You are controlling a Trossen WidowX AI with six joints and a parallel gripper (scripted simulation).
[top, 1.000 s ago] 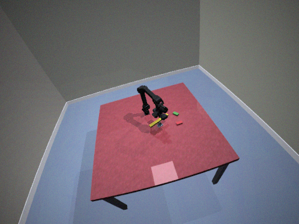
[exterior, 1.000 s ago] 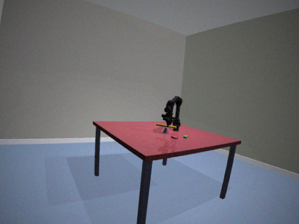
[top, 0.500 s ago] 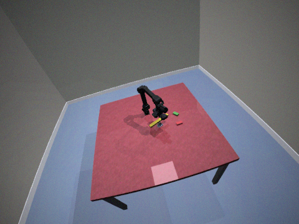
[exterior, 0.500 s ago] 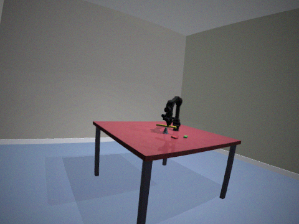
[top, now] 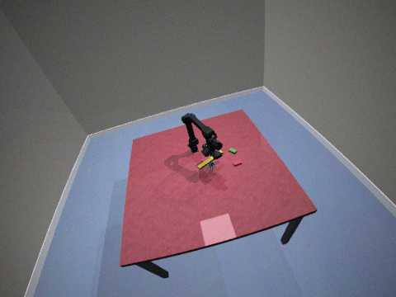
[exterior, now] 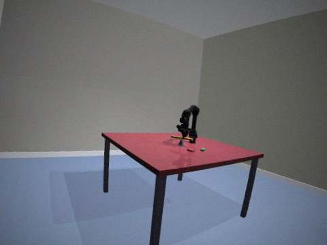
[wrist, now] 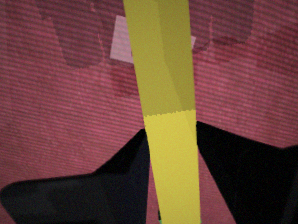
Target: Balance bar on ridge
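Right now the yellow bar is 3 cm to the right of my gripper tip and 1 cm ahead of it. Round my gripper tip: red block: 18 cm to the left, 7 cm below, 6 cm ahead; then green block: 19 cm to the left, 9 cm behind, 7 cm below.
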